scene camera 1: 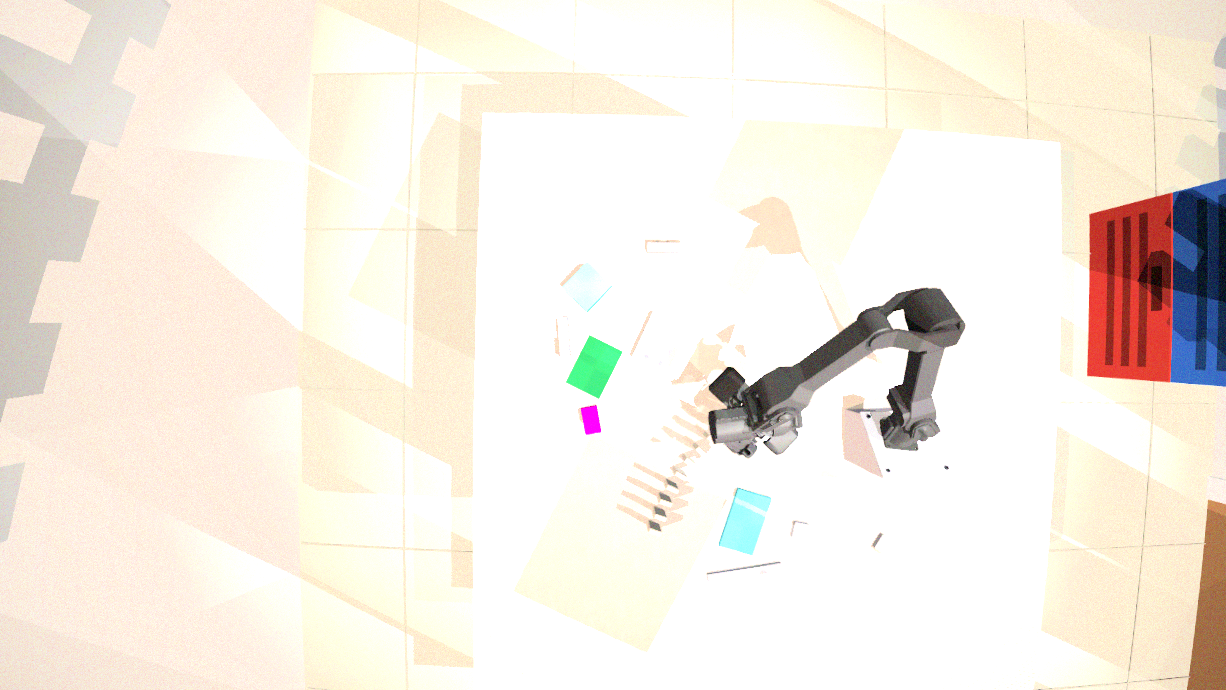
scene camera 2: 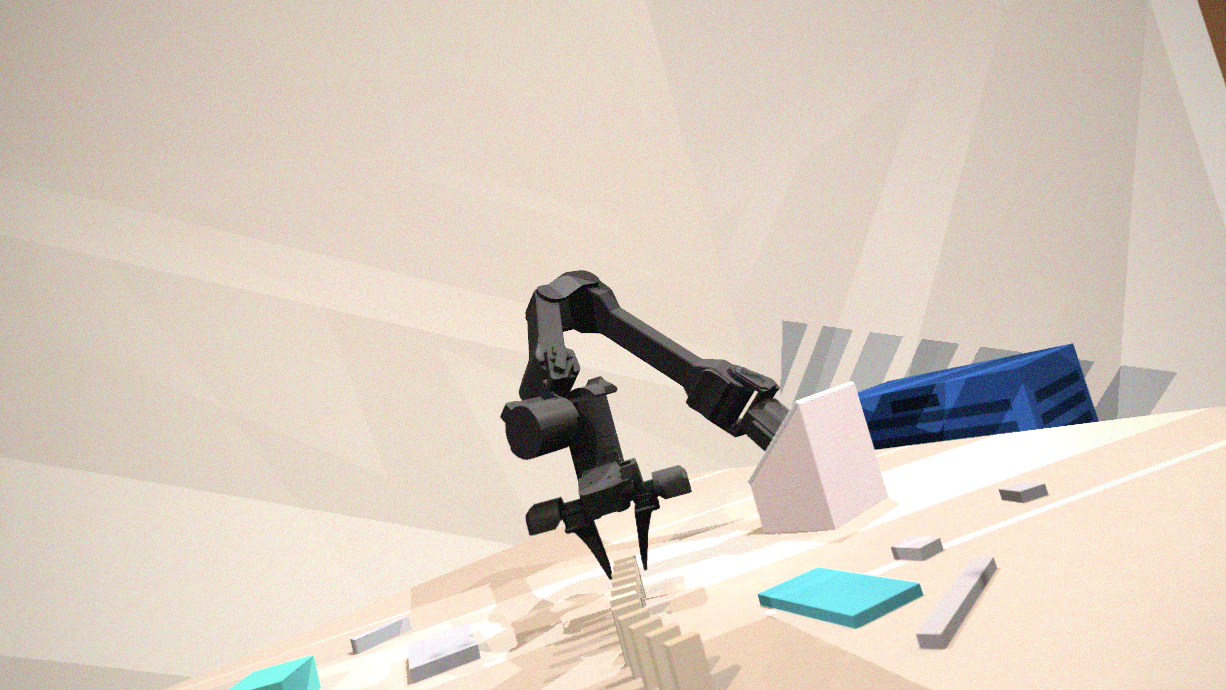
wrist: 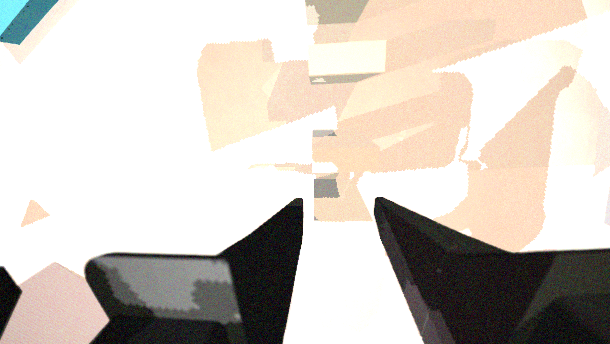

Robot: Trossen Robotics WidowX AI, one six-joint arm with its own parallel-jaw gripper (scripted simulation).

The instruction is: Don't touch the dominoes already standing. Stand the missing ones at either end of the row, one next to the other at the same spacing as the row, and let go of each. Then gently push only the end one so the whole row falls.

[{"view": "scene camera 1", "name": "gripper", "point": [742, 405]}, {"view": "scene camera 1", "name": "green tile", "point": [597, 360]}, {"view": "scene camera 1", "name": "flat cyan block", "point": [742, 529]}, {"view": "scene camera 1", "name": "light cyan block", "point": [587, 286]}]
